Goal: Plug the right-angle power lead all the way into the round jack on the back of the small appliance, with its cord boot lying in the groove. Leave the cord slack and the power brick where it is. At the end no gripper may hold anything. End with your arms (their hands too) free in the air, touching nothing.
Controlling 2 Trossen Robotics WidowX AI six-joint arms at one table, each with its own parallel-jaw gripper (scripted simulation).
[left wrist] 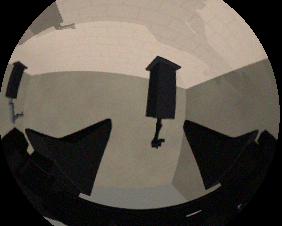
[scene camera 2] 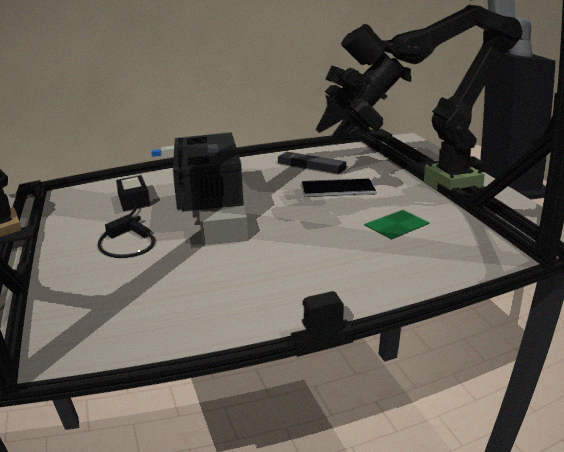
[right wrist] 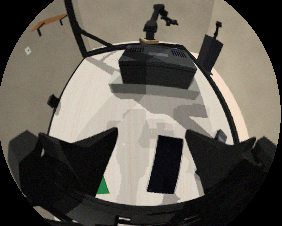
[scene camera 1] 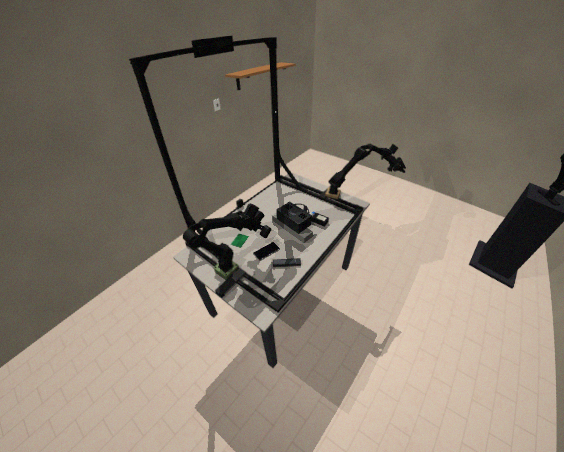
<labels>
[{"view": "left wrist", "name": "my left gripper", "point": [149,123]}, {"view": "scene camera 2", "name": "my right gripper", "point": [323,136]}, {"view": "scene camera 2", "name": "power brick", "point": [133,190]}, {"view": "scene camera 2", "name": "green card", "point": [399,223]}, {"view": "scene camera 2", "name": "black phone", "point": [319,188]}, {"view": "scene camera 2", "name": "black remote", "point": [334,166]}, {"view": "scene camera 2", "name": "grey block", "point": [228,224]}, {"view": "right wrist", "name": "my right gripper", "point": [153,132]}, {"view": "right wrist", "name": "black phone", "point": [164,173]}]
</labels>
